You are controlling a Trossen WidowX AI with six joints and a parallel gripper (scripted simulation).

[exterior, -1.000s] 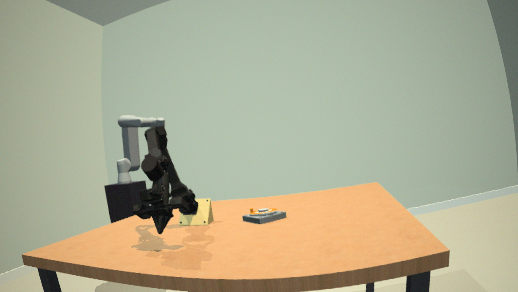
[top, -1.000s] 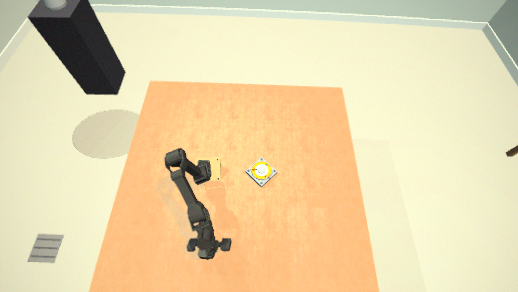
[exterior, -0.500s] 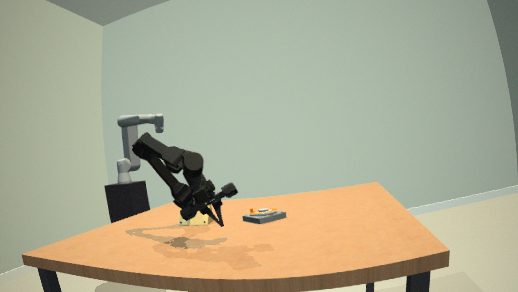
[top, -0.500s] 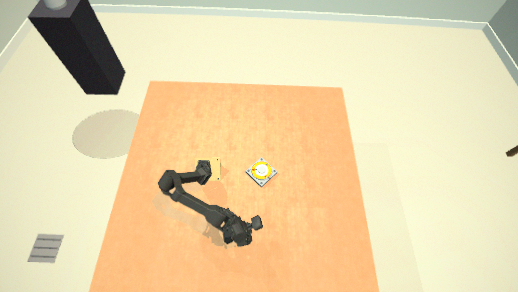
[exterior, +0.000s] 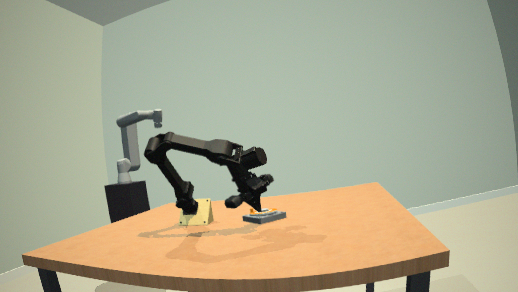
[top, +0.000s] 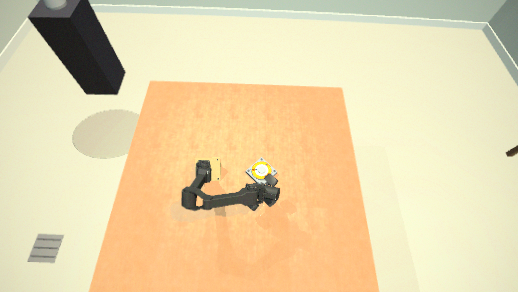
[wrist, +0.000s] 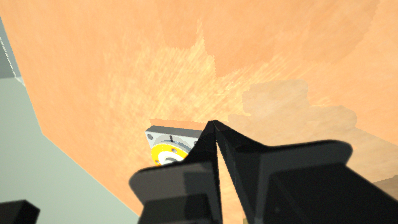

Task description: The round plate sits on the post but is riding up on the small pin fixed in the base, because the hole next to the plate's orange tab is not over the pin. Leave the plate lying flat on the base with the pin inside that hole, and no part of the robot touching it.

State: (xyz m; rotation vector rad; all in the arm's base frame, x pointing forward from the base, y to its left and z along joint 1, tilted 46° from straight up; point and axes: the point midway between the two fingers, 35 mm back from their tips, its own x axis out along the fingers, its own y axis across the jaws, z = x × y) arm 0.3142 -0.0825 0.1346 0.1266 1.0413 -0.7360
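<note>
Right now the square grey base is 20 mm behind my gripper tip, 140 mm to the left of it and 30 mm below it.
</note>
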